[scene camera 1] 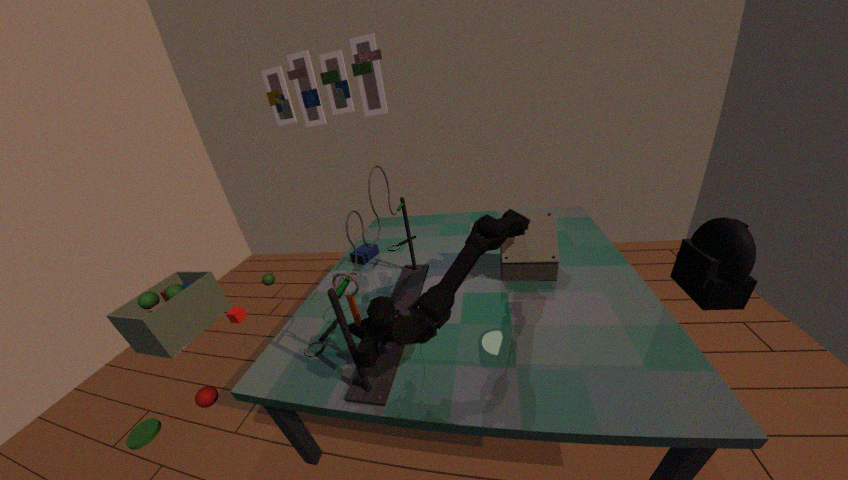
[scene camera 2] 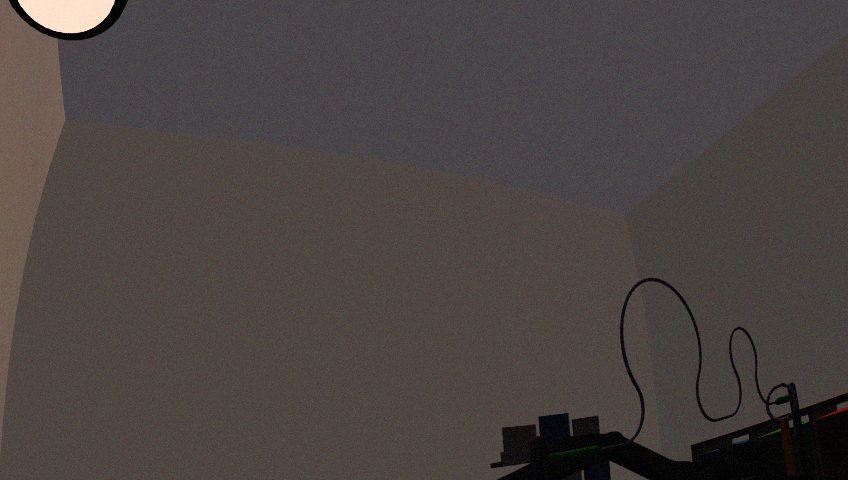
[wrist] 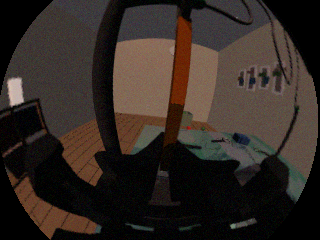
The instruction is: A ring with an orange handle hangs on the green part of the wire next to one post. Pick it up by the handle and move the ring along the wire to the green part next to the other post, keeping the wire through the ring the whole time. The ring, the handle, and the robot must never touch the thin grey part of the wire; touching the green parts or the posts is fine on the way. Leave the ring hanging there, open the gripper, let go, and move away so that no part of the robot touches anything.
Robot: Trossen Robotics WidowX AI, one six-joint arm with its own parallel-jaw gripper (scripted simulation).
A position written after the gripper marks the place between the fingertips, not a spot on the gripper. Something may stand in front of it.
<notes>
In view: the gripper (scene camera 1: 347, 327).
The gripper is seen too in the wrist view (wrist: 165, 135).
</notes>
